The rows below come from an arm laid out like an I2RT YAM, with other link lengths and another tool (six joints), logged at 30 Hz.
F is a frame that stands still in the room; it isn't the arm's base.
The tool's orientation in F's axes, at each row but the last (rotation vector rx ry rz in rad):
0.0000, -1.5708, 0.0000
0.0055, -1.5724, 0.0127
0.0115, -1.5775, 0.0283
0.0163, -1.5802, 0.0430
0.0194, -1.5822, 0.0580
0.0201, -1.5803, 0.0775
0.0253, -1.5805, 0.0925
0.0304, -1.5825, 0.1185
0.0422, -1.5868, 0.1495
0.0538, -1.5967, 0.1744
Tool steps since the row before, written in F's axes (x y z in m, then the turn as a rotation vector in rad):
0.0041, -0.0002, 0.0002, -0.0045, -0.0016, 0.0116
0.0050, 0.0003, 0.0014, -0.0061, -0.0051, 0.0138
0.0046, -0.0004, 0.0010, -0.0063, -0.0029, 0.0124
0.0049, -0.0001, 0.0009, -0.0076, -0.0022, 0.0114
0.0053, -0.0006, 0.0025, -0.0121, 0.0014, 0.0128
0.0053, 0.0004, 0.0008, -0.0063, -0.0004, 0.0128
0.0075, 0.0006, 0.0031, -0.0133, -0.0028, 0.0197
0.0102, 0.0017, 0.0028, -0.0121, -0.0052, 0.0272
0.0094, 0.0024, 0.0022, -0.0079, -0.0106, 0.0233
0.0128, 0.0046, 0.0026, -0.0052, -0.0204, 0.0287
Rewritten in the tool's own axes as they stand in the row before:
0.0002, -0.0002, -0.0041, 0.0116, -0.0016, 0.0045
0.0014, 0.0002, -0.0050, 0.0138, -0.0051, 0.0061
0.0010, -0.0005, -0.0046, 0.0124, -0.0029, 0.0063
0.0008, -0.0003, -0.0049, 0.0114, -0.0021, 0.0076
0.0024, -0.0009, -0.0053, 0.0130, 0.0017, 0.0119
0.0008, 0.0000, -0.0053, 0.0128, -0.0005, 0.0062
0.0030, -0.0001, -0.0076, 0.0197, -0.0026, 0.0133
0.0027, 0.0006, -0.0103, 0.0271, -0.0056, 0.0122
0.0021, 0.0011, -0.0097, 0.0227, -0.0112, 0.0088
0.0025, 0.0025, -0.0134, 0.0273, -0.0216, 0.0074

